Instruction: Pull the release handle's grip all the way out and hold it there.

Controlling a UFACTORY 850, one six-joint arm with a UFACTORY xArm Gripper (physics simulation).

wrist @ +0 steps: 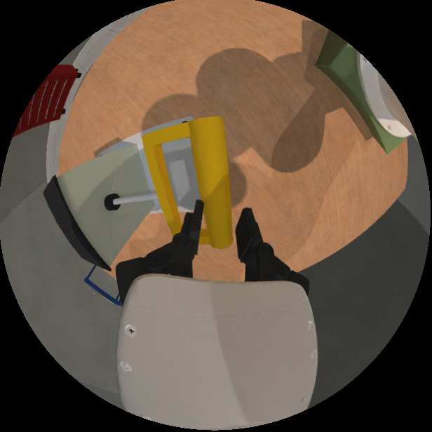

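Note:
The release handle's yellow grip point(212, 180) is a thick round bar with a yellow frame point(161, 182) at its left. A thin pale rod point(137, 198) runs from the frame to a dark round hole in a pale green-grey housing point(107, 180). My gripper point(220, 215) is shut on the yellow grip near its lower end. One black finger stands inside the frame, left of the bar, and the other stands at the bar's right side. Where the finger pads touch the bar is partly hidden.
The wooden table point(150, 50) lies under the handle. A green block-like base point(345, 75) with a pale rounded part stands at the upper right. A red slotted object point(47, 100) is at the upper left, and a blue frame point(102, 291) at the lower left.

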